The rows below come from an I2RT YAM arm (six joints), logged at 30 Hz.
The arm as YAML. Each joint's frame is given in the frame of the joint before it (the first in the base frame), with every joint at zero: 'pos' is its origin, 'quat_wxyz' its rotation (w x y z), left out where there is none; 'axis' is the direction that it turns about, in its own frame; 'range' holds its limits. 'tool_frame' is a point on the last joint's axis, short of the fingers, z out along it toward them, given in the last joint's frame.
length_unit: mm
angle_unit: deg
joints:
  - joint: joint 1
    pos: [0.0, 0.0, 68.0]
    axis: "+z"
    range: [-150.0, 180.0]
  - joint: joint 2
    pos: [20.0, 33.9, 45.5]
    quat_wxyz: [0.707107, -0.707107, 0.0, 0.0]
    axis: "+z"
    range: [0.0, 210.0]
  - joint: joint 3
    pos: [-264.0, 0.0, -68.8]
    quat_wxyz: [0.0, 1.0, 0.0, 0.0]
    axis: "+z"
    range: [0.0, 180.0]
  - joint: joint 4
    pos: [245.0, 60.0, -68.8]
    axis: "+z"
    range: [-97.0, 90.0]
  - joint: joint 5
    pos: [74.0, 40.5, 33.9]
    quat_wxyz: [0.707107, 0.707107, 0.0, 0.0]
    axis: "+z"
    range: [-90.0, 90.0]
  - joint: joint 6
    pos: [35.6, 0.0, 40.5]
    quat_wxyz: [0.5, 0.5, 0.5, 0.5]
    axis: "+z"
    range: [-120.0, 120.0]
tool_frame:
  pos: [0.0, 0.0, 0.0]
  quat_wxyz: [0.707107, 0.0, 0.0, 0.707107]
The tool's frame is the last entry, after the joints.
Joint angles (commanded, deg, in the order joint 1, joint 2, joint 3, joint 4, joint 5, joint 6), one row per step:
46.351, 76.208, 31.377, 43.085, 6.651, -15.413
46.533, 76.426, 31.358, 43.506, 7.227, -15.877
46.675, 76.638, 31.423, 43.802, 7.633, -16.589
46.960, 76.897, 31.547, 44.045, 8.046, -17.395
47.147, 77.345, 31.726, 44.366, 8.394, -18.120
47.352, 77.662, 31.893, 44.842, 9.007, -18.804
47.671, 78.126, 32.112, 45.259, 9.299, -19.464
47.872, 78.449, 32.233, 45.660, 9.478, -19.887
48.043, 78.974, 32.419, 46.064, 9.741, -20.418
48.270, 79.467, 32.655, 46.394, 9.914, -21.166
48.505, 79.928, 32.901, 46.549, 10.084, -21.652
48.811, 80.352, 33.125, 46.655, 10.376, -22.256
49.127, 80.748, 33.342, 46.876, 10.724, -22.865
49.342, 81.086, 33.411, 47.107, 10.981, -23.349
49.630, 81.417, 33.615, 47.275, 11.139, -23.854
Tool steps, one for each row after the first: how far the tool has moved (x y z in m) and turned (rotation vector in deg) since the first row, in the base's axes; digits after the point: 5 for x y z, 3 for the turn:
-0.00011, 0.00068, -0.00030, -0.236, -0.434, -0.380
-0.00002, 0.00142, -0.00034, -0.686, -0.994, -0.625
-0.00029, 0.00283, -0.00037, -1.238, -1.585, -0.733
0.00013, 0.00433, -0.00082, -1.769, -2.082, -0.876
0.00036, 0.00554, -0.00044, -2.074, -2.734, -1.276
0.00035, 0.00762, -0.00058, -2.461, -3.268, -1.239
0.00034, 0.00896, -0.00065, -2.642, -3.669, -1.216
0.00086, 0.01059, -0.00131, -3.010, -4.045, -1.300
0.00116, 0.01250, -0.00169, -3.535, -4.567, -1.235
0.00139, 0.01441, -0.00222, -3.956, -4.836, -1.157
0.00130, 0.01641, -0.00280, -4.498, -5.158, -1.126
0.00112, 0.01837, -0.00307, -4.942, -5.570, -1.148
0.00096, 0.01965, -0.00388, -5.351, -5.850, -1.178
0.00069, 0.02148, -0.00404, -5.706, -6.202, -1.040

